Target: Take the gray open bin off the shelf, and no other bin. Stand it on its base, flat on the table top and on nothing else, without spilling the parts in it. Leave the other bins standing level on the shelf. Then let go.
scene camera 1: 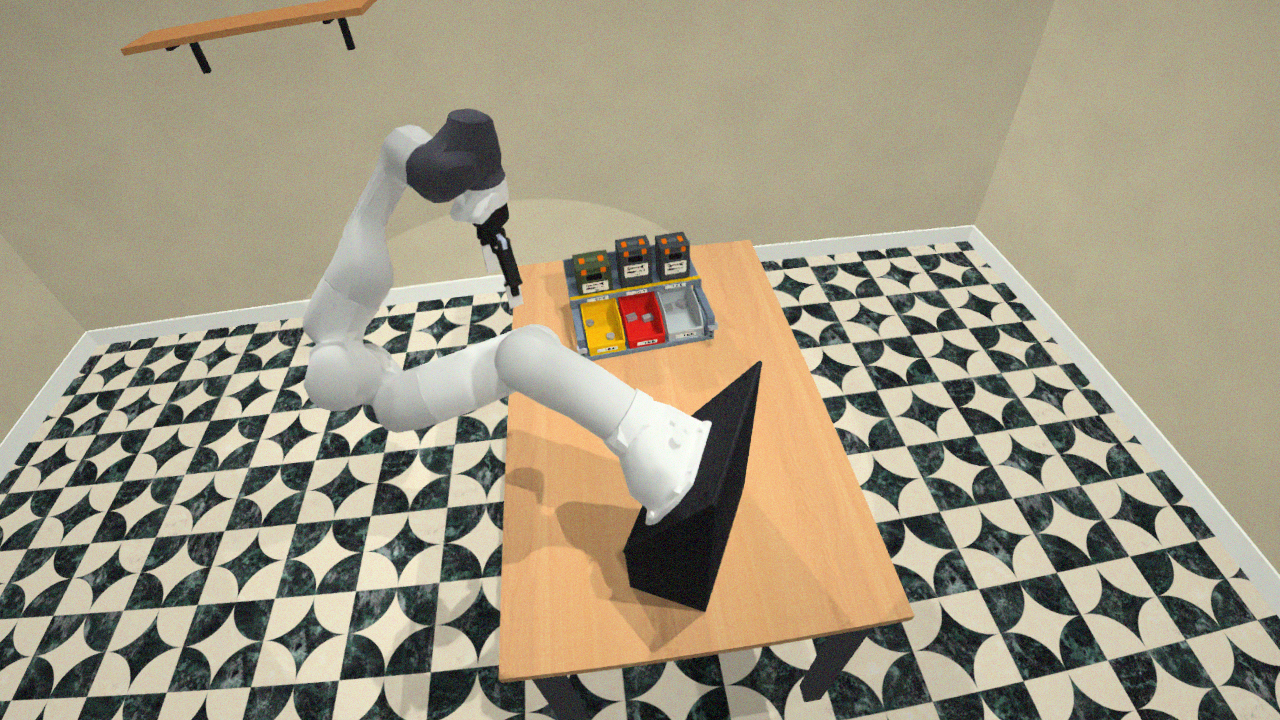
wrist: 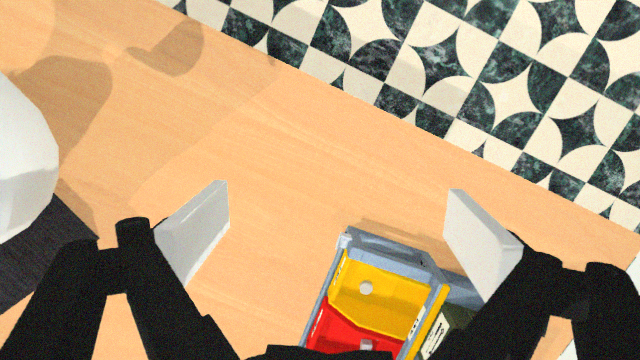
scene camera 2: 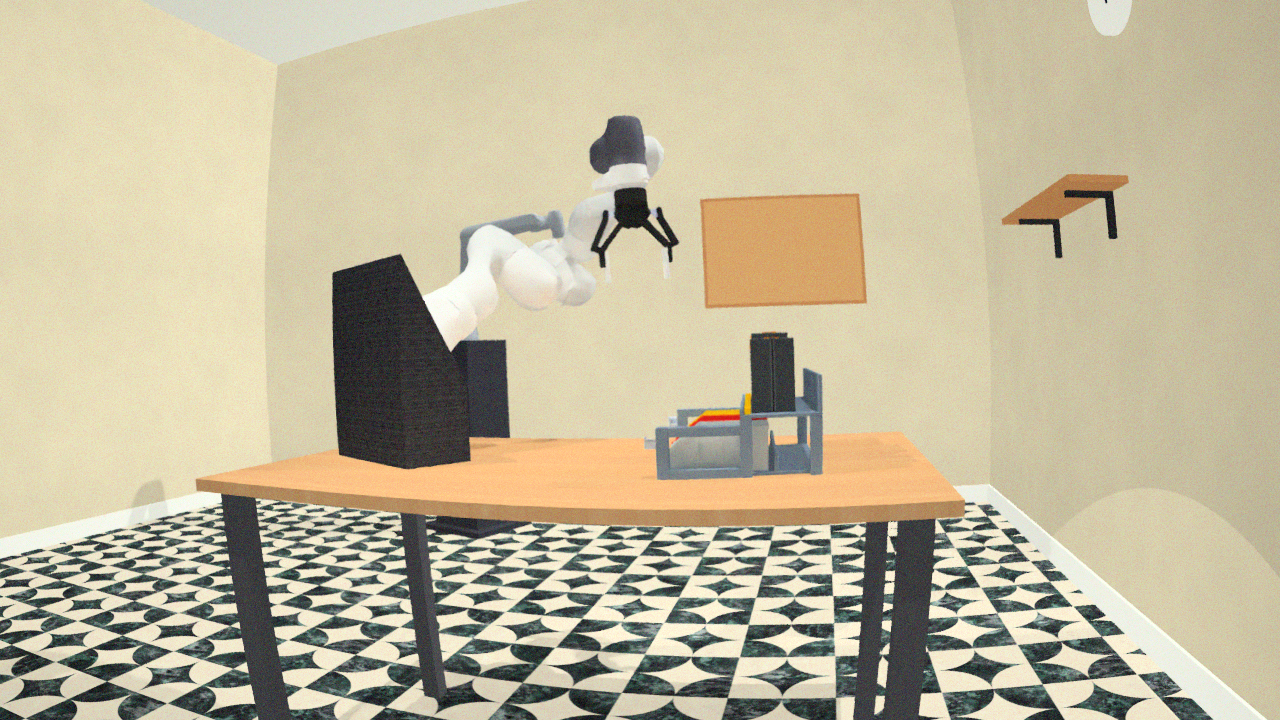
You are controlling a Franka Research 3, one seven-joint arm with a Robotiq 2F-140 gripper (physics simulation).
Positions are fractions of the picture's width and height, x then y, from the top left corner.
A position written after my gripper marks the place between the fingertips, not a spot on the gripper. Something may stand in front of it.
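Observation:
I can see my gripper (scene camera 1: 0.39, 0.40), and the same gripper (wrist: 0.52, 0.58) shows again. There's a gray open bin (scene camera 2: 0.56, 0.63), and I can see that gray open bin (scene camera 1: 0.53, 0.45) here too. I can also see a red bin (scene camera 1: 0.50, 0.46).

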